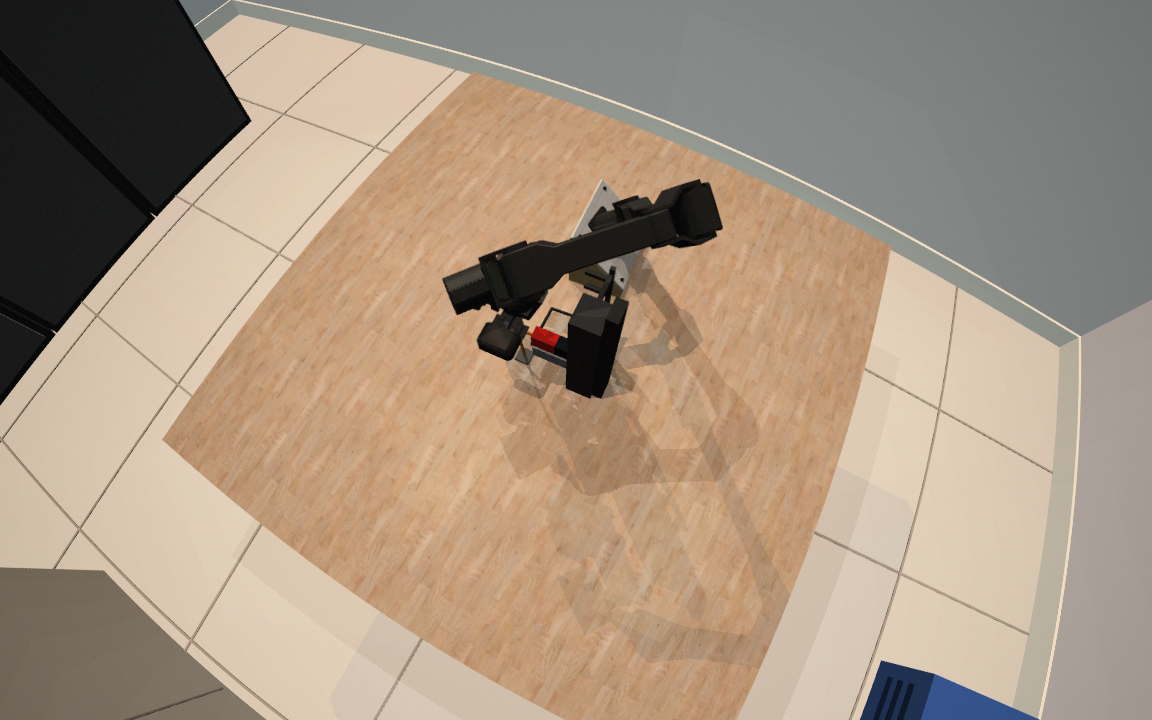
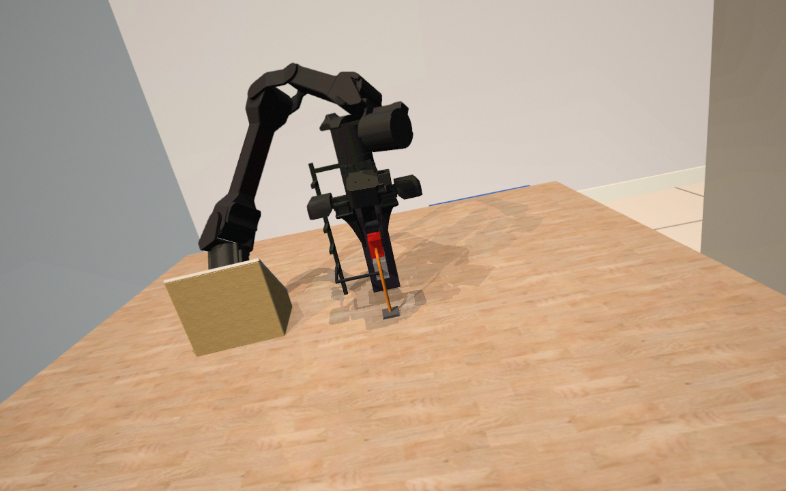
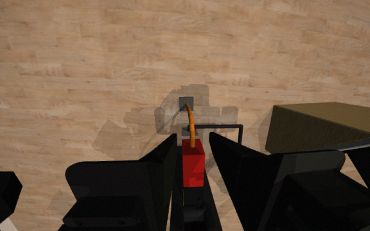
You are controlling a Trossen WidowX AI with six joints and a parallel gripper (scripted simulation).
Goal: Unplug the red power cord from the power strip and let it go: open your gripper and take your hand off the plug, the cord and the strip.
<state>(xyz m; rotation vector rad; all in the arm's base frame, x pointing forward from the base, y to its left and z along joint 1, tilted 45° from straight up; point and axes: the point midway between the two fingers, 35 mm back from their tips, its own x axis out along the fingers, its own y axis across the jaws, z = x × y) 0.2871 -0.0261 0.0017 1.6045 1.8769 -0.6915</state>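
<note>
Right now my gripper tip is 6 cm to the right of the red plug, 1 cm past it and 1 cm above it. The rest, counted from my gripper tip: grey anchor 14 cm below, 1 cm to the right.
</note>
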